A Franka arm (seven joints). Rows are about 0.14 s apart.
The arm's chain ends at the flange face. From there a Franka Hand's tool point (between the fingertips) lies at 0.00 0.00 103.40 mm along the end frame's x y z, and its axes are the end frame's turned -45 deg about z.
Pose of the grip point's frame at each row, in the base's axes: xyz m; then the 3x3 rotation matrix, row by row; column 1 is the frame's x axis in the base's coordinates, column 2 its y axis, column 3 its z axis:
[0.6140 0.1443 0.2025], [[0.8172 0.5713 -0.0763], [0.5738 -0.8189 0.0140], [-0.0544 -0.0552 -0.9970]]
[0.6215 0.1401 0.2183], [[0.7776 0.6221 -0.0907], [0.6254 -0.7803 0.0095], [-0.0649 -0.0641 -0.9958]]
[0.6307 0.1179 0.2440], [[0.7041 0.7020 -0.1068], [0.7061 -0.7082 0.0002], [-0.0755 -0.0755 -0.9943]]
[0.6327 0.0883 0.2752], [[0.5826 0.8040 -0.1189], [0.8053 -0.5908 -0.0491], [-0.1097 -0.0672 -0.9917]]
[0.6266 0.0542 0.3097], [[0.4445 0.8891 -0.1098], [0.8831 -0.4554 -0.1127], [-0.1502 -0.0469 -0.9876]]
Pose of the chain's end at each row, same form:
[0.6219 0.1429 0.3056], [[0.9818 -0.1739 -0.0763], [-0.1733 -0.9848 0.0140], [-0.0775 -0.0006 -0.9970]]
[0.6309 0.1391 0.3213], [[0.9897 -0.1100 -0.0907], [-0.1095 -0.9940 0.0095], [-0.0912 0.0006 -0.9958]]
[0.6417 0.1179 0.3468], [[0.9943 -0.0015 -0.1068], [-0.0015 -1.0001 0.0002], [-0.1068 0.0000 -0.9943]]
[0.6450 0.0934 0.3777], [[0.9805 0.1566 -0.1189], [0.1517 -0.9872 -0.0491], [-0.1251 0.0301 -0.9917]]
[0.6380 0.0659 0.4118], [[0.9430 0.3144 -0.1098], [0.3024 -0.9465 -0.1127], [-0.1394 0.0730 -0.9876]]

